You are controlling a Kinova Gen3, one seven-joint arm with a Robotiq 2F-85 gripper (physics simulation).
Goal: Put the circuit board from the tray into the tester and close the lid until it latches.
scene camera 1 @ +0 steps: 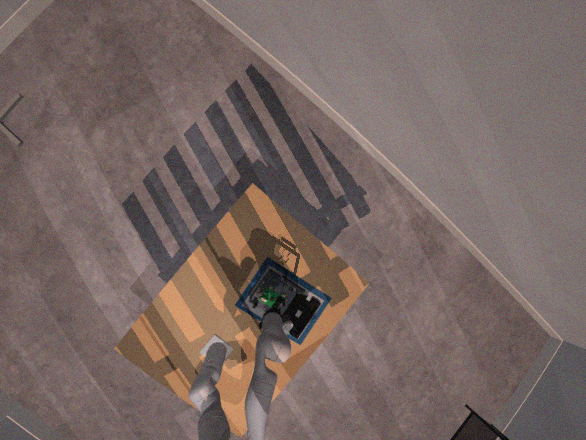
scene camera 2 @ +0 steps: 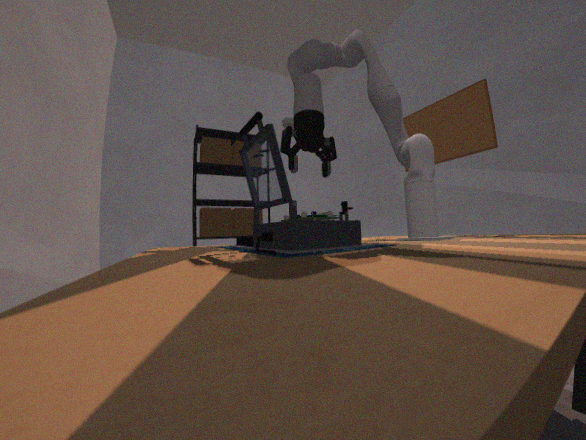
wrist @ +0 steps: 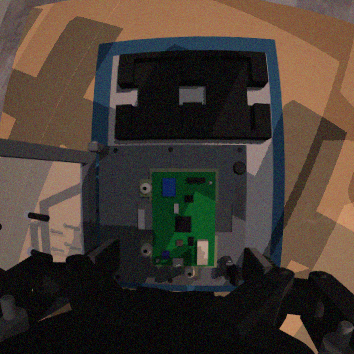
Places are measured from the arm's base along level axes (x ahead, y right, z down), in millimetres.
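Where they show: gripper, between the fingertips: (scene camera 1: 271,307) (scene camera 2: 310,174) (wrist: 180,257); arm's base, origin of its link: (scene camera 1: 217,350) (scene camera 2: 423,237).
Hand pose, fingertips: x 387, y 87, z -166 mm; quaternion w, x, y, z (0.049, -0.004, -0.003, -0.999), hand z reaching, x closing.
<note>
Things, the pixels of their top centre, and the offset from my fingertips. "pt": a spot on its surface instead. Level surfaces: height alone.
- green circuit board, centre of its top: (wrist: 182,221) (scene camera 2: 309,213) (scene camera 1: 272,300) dx +2, dy +6, dz +92 mm
- black tray, a spot on its surface: (wrist: 155,117) pt dx +37, dy +143, dz +156 mm
- blue-edged mat, height of its surface: dz +172 mm
- wooden table, height of its surface: dz +174 mm
The green circuit board (scene camera 1: 269,297) (wrist: 182,210) lies on the bed of the grey tester (scene camera 2: 310,236) (wrist: 120,200); in the wrist view white round posts stand along its left side and lower edge. The tester's lid (scene camera 2: 281,167) (wrist: 42,151) stands open, tilted back, on the left side in the wrist view. The black tray (scene camera 1: 295,320) (wrist: 155,117) beside the tester holds no board. My gripper (scene camera 2: 309,172) (wrist: 180,257) is open and empty, above the tester and apart from the board. Whether the board sits fully down is hard to tell.
A blue-edged mat (scene camera 1: 315,294) (wrist: 278,150) lies under the tester and the tray on the wooden table (scene camera 1: 185,295) (scene camera 2: 320,350). The lid's frame rises beside my gripper in the second scene view. A dark shelf rack (scene camera 2: 195,185) stands behind.
</note>
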